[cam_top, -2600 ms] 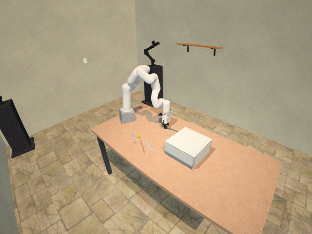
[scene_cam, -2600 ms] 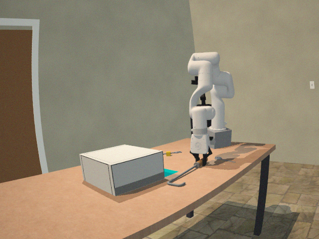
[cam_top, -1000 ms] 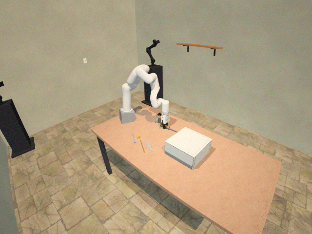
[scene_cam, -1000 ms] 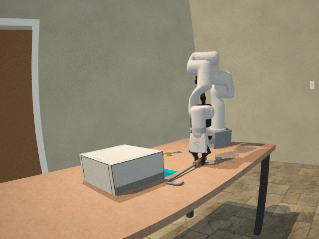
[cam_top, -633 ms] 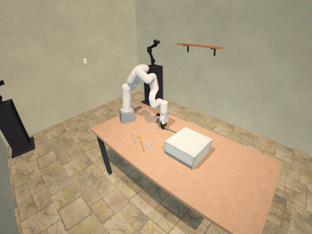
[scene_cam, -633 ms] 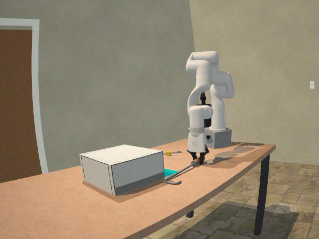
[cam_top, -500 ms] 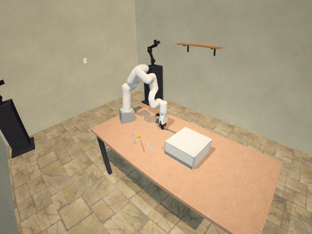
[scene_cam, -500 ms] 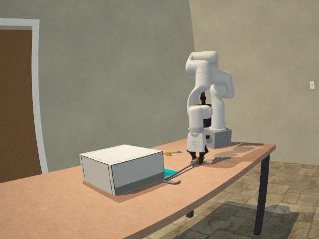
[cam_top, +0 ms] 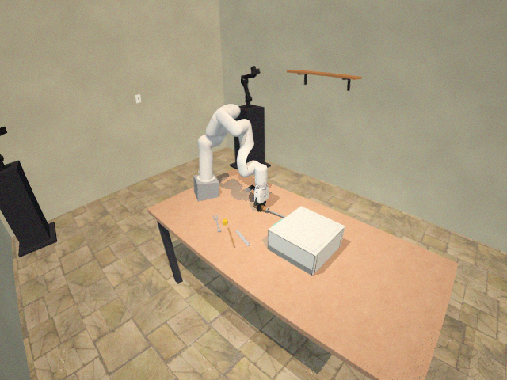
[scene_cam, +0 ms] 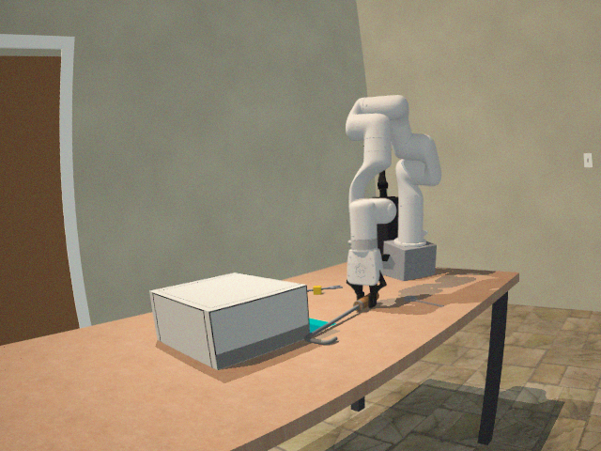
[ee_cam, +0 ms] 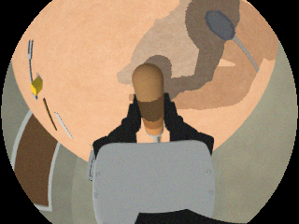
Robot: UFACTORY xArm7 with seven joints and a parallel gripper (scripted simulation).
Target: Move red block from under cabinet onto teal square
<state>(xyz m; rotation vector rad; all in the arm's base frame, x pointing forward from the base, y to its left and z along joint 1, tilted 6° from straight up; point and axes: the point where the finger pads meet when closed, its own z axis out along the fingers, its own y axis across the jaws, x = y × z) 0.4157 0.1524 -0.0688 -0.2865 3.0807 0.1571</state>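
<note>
The yellow cube lies 40 mm behind my hand, 260 mm to the right of it and 10 mm below it. Round my hand: teal square 210 mm ahead, 10 mm to the right, 20 mm below; spoon 130 mm behind, 90 mm to the left, 20 mm below; long tool 120 mm ahead, 60 mm to the left, 10 mm below.
</note>
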